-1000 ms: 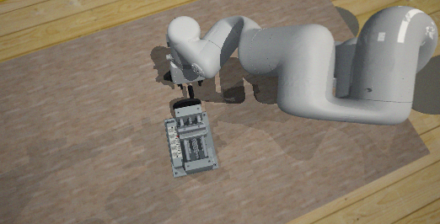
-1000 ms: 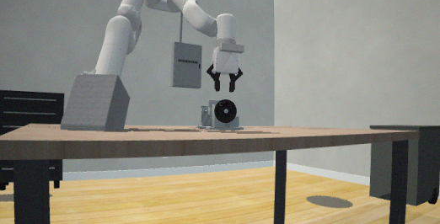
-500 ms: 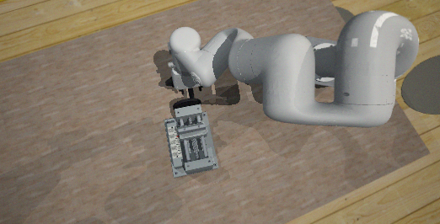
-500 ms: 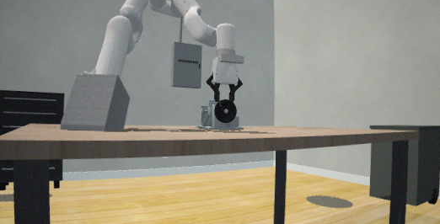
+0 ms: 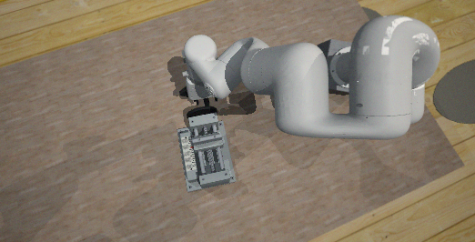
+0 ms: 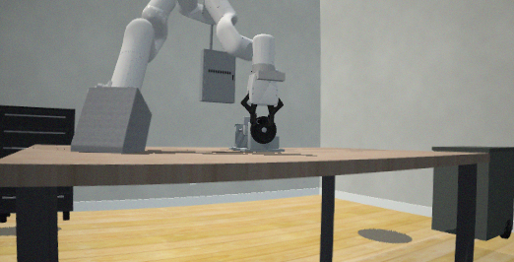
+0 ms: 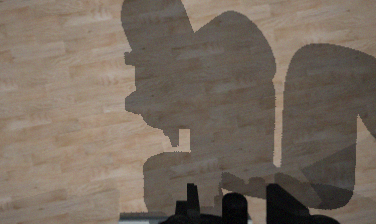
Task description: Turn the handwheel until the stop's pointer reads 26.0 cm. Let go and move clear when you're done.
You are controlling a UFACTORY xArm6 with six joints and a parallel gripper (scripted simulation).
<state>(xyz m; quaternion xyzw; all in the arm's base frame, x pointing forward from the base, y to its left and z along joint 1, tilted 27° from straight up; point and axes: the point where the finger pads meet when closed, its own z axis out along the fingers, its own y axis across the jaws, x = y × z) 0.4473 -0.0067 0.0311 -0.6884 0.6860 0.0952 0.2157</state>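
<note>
My hand is 1 cm short of the handwheel, 2 cm to the right of it and 1 cm above it. The rest, counted from my hand: stop carriage: 3 cm ahead, 14 cm to the left, 1 cm below.
</note>
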